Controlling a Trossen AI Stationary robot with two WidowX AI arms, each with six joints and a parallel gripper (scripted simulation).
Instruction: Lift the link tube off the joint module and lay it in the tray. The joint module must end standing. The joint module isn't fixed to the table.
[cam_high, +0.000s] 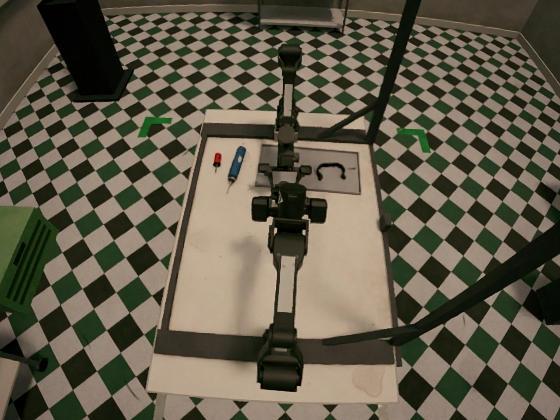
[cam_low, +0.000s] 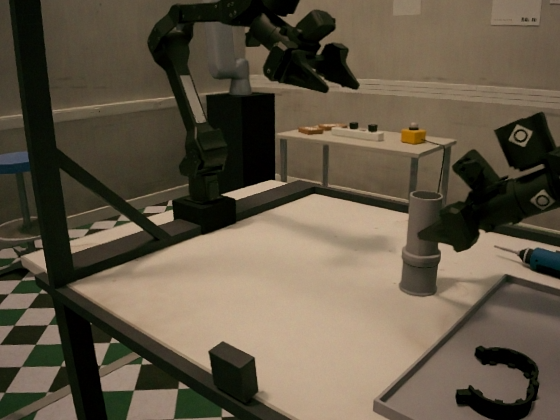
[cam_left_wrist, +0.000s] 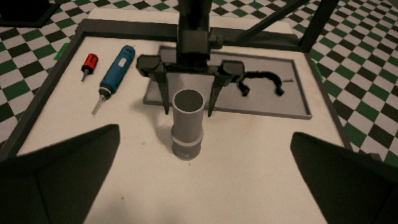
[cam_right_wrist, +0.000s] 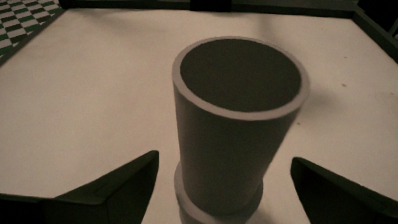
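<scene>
Now: the grey link tube 10 mm behind my right hand, 40 mm to the left of it and 10 mm below it. Round my right hand: grey joint module (40 mm to the left, 90 mm below); small red tool (280 mm ahead, 180 mm to the right, 110 mm below); grey tray (100 mm behind, 170 mm to the right, 120 mm below).
</scene>
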